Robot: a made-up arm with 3 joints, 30 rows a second.
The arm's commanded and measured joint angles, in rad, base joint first. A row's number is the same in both.
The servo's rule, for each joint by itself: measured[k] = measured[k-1] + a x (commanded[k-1-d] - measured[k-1]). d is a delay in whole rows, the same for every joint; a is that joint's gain. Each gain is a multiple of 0.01, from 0.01 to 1. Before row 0 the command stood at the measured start. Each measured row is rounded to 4 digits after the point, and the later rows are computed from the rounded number. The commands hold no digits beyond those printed.
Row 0, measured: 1.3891 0.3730 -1.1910
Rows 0 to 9, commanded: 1.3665 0.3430 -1.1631; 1.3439 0.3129 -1.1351; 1.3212 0.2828 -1.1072; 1.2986 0.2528 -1.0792; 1.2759 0.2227 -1.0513; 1.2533 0.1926 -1.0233; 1.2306 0.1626 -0.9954; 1.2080 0.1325 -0.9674; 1.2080 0.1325 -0.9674; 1.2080 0.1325 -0.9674
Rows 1 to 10, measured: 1.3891 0.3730 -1.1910; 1.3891 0.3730 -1.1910; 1.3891 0.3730 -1.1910; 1.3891 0.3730 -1.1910; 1.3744 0.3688 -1.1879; 1.3546 0.3610 -1.1821; 1.3329 0.3501 -1.1739; 1.3106 0.3365 -1.1635; 1.2880 0.3206 -1.1512; 1.2654 0.3027 -1.1371
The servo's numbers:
d 4
a 0.65 0.14 0.11

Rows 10 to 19, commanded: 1.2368 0.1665 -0.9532; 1.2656 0.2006 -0.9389; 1.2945 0.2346 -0.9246; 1.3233 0.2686 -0.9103; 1.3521 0.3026 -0.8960; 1.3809 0.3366 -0.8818; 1.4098 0.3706 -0.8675; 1.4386 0.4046 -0.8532; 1.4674 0.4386 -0.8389; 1.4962 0.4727 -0.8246
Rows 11 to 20, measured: 1.2428 0.2831 -1.1215; 1.2202 0.2620 -1.1045; 1.2123 0.2439 -1.0894; 1.2095 0.2283 -1.0760; 1.2272 0.2196 -1.0625; 1.2522 0.2169 -1.0489; 1.2797 0.2194 -1.0352; 1.3080 0.2263 -1.0215; 1.3367 0.2370 -1.0077; 1.3654 0.2509 -0.9939
